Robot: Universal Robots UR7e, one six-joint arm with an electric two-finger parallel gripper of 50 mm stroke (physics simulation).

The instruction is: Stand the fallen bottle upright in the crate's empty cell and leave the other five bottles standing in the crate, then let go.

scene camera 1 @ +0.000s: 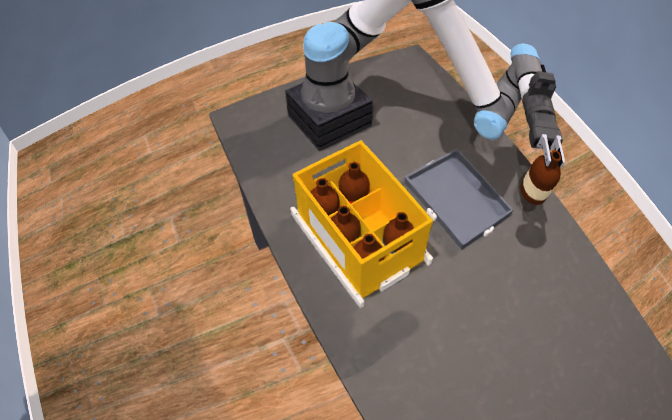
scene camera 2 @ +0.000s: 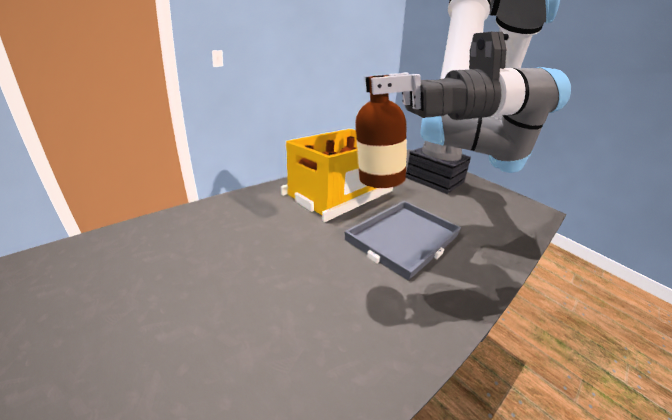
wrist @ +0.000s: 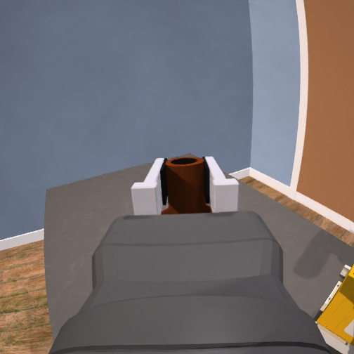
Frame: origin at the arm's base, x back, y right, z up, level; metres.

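Where they show: gripper, fingertip midpoint: [scene camera 1: 555, 164] [scene camera 2: 368, 85]; arm's base at its link origin: [scene camera 1: 328, 94] [scene camera 2: 441, 153].
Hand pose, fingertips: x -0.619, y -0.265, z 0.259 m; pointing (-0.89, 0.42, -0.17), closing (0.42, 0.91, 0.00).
Observation:
Each offset is from my fingertips to the top centre of the thing. "pt": to the spot under its first point. Level surfaces: height alone.
A brown bottle with a cream label {dx +0.023, dy -0.009, dz +0.016 m} [scene camera 1: 538, 188] [scene camera 2: 381, 158] [wrist: 185, 187] hangs upright above the table, beyond the grey tray as seen from the crate. My gripper [scene camera 1: 555, 160] [scene camera 2: 380, 85] [wrist: 184, 171] is level and shut on its neck, a finger on each side. The yellow crate {dx +0.210, dy +0.349, dz -0.191 m} [scene camera 1: 396, 261] [scene camera 2: 306, 187] [wrist: 338, 316] stands on the table with five brown bottles upright in it. Its empty cell {pt dx +0.261, dy +0.282, dz -0.358 m} [scene camera 1: 376, 212] is in the row nearer the tray, between two bottles {dx +0.304, dy +0.324, dz -0.204 m} [scene camera 1: 354, 184] {dx +0.135, dy +0.287, dz -0.204 m} [scene camera 1: 398, 231]. The inside of the crate is mostly hidden in scene camera 2.
A shallow grey tray {dx +0.216, dy +0.056, dz -0.341 m} [scene camera 1: 487, 188] [scene camera 2: 378, 254] lies on the table {dz -0.367 m} [scene camera 1: 480, 325] [scene camera 2: 175, 300] beside the crate, with white blocks at its edges. White strips [scene camera 1: 327, 257] [scene camera 2: 350, 206] lie along the crate's foot. The robot's dark base block [scene camera 1: 330, 127] [scene camera 2: 437, 172] stands behind the crate.

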